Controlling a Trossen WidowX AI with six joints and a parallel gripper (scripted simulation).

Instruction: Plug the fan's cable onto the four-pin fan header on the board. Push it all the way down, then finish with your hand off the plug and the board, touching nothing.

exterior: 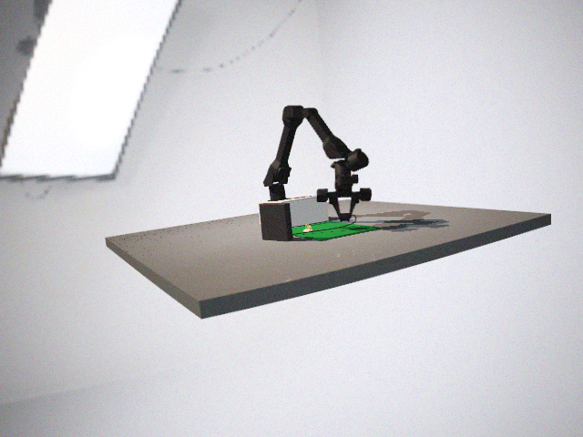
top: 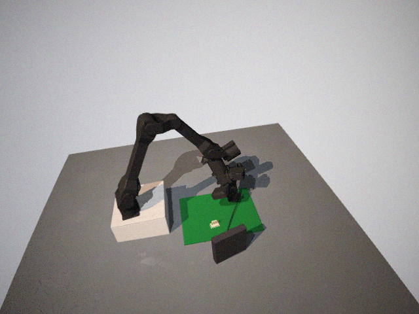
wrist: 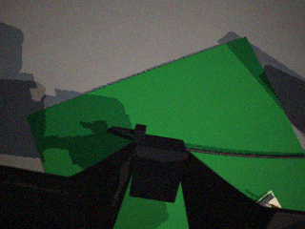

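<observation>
Now: gripper tip 80 mm past the green board, 60 mm above it and 20 mm to the left of it. Also, from my gripper tip: dark fan: 200 mm to the right, 110 mm behind, 20 mm above; four-pin fan header: 120 mm behind, 70 mm to the right, 40 mm below; black plug: 10 mm to the left, 10 mm behind.
</observation>
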